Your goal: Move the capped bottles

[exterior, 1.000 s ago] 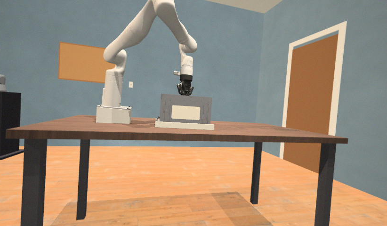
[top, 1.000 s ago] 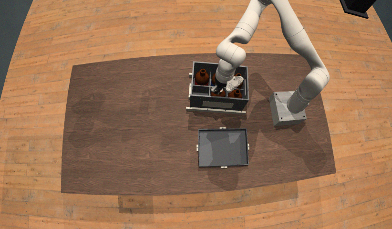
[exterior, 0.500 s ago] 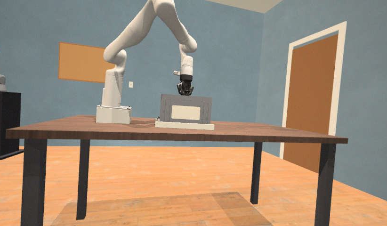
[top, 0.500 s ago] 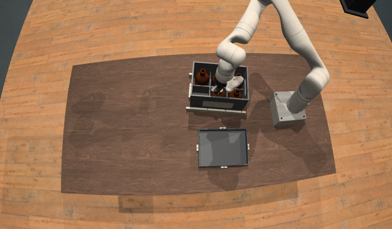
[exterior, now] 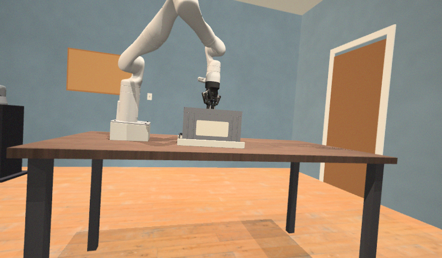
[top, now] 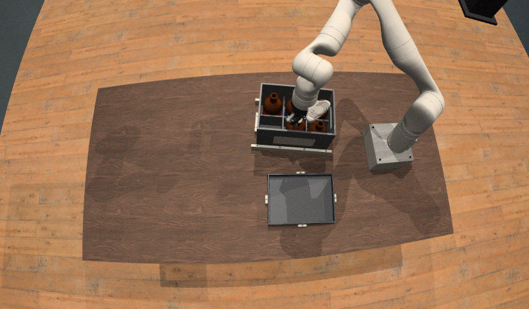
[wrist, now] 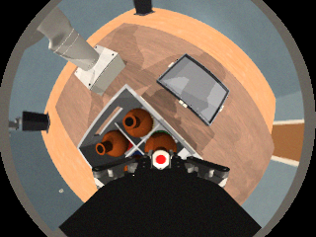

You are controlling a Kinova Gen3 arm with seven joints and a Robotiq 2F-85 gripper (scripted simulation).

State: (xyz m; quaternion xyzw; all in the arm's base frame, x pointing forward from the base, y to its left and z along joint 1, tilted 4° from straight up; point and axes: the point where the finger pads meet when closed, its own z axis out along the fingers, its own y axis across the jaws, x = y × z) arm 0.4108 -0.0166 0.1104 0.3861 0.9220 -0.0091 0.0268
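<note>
The capped bottle is 70 mm below my hand. Round my hand: grey tray: 40 mm behind, 240 mm to the left, 170 mm below; then crate: 50 mm to the right, 100 mm below.
</note>
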